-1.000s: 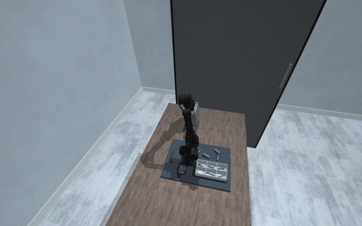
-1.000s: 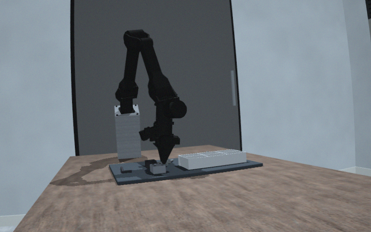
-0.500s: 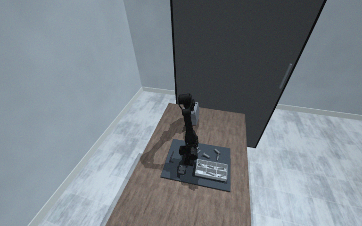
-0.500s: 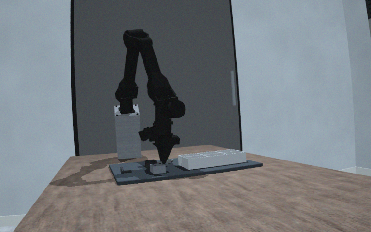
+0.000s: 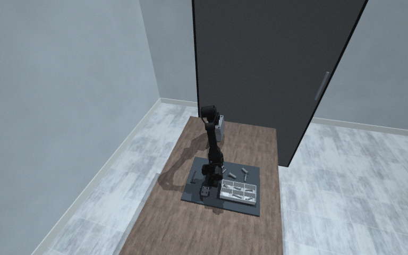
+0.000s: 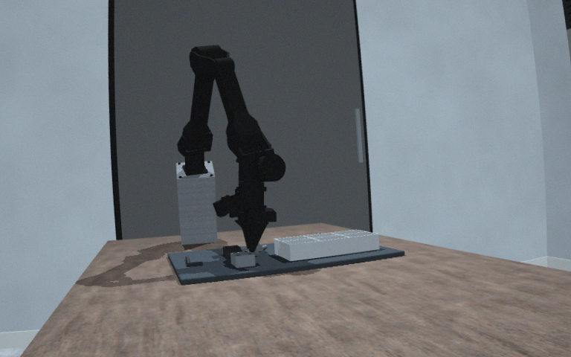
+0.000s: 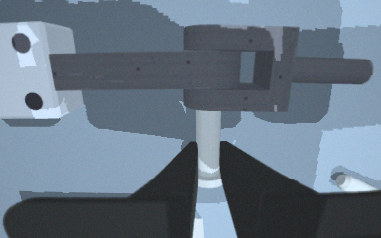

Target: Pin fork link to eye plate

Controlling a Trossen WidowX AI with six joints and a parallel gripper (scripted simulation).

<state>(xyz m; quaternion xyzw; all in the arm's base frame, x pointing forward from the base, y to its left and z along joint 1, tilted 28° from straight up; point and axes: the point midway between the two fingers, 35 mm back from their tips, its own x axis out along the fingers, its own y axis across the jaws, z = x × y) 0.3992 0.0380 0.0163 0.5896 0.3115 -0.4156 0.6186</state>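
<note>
Now: the pale grey pin 10 mm to the right of my hand and 30 mm below it. Also, from my hand: light grey mounting block: 90 mm ahead, 50 mm to the right, 30 mm below; dark eye plate: 10 mm ahead, 40 mm to the right, 30 mm below; dark mat: 60 mm to the left, 50 mm below.
</note>
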